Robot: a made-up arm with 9 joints. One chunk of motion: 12 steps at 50 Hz.
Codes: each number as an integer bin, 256 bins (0 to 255) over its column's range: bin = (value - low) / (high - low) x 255, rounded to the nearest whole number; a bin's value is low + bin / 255 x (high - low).
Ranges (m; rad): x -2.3..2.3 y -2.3..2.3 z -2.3..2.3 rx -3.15..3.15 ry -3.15..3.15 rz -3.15..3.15
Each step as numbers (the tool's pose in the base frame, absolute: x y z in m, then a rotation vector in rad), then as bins.
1 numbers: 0.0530 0.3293 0.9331 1.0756 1.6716 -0.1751
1 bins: 130 146 179 171 195 120
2 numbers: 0.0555 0.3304 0.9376 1.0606 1.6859 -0.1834
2 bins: 131 146 179 170 196 120
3 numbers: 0.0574 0.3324 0.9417 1.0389 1.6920 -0.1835
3 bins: 131 146 180 170 196 120
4 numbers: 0.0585 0.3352 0.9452 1.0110 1.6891 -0.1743
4 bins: 131 146 180 168 196 120
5 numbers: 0.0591 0.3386 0.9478 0.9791 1.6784 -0.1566
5 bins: 131 146 180 167 195 121
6 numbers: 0.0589 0.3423 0.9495 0.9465 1.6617 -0.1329
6 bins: 131 146 180 166 195 122
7 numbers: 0.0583 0.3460 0.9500 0.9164 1.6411 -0.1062
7 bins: 131 147 180 165 194 123
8 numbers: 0.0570 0.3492 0.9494 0.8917 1.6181 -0.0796
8 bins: 131 147 180 164 193 124
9 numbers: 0.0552 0.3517 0.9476 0.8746 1.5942 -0.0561
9 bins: 131 147 180 163 192 125
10 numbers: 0.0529 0.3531 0.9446 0.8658 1.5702 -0.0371
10 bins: 130 147 180 163 191 126
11 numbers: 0.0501 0.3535 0.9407 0.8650 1.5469 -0.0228
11 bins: 130 147 180 163 190 127
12 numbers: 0.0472 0.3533 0.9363 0.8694 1.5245 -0.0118
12 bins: 130 147 179 163 189 127
